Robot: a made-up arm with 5 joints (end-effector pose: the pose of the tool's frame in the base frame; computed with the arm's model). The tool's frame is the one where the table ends.
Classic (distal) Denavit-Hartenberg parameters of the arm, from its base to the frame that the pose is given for. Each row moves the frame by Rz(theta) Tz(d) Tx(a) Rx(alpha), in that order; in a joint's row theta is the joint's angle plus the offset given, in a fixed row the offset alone. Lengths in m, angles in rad.
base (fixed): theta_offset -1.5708, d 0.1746, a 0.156, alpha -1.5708
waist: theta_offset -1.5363, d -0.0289, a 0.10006, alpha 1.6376
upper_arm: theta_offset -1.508, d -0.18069, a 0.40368, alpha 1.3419
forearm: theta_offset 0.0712, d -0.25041, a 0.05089, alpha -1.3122
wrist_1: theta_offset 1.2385, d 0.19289, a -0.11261, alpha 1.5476
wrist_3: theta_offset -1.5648, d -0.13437, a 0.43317, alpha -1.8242
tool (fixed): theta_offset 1.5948, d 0.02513, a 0, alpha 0
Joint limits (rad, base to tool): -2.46..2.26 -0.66..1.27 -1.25..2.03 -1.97..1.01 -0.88..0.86
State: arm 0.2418 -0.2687 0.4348 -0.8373 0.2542
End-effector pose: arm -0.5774 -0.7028 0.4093 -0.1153 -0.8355 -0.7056
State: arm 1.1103 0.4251 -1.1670 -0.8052 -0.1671
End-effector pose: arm 0.0314 -0.6917 0.1652 1.8173 -1.1558 0.6280
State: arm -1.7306 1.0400 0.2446 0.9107 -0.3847
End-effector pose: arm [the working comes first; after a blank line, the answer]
Working (the frame after each row of the table, in the pose's form):
after base (fixed): 0.0000 -0.1560 0.1746 -1.2092 1.2092 -1.2092
after waist: -0.0289 -0.0567 0.1621 2.1917 2.1826 -0.2103
after upper_arm: -0.1985 0.3248 0.3080 -1.0852 -1.6291 1.5304
after forearm: 0.0028 0.4819 0.3165 1.5678 2.3734 -0.4715
after wrist_1: -0.1010 0.4211 0.1283 -1.9999 0.0857 -0.2039
after wrist_3: -0.2954 0.4964 0.5311 1.3256 0.0669 2.2640

-0.2747 0.4912 0.5442 -0.9000 0.8333 -1.9206
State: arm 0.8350 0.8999 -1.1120 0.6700 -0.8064
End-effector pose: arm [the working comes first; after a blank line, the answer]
Working (the frame after each row of the table, in the pose's form):
after base (fixed): 0.0000 -0.1560 0.1746 -1.2092 1.2092 -1.2092
after waist: -0.0289 -0.2324 0.2392 -0.4968 -0.5967 -1.4766
after upper_arm: -0.2470 -0.6118 0.3034 0.4336 -1.9055 -1.1210
after forearm: -0.0634 -0.7865 0.3364 0.8166 -0.2193 -2.0587
after wrist_1: -0.2702 -0.7809 0.4205 1.7178 -0.7274 0.3225
after wrist_3: -0.2999 -0.5242 0.0478 0.1611 1.6590 0.3331

-0.2751 -0.5212 0.0456 1.4836 1.1914 1.4857
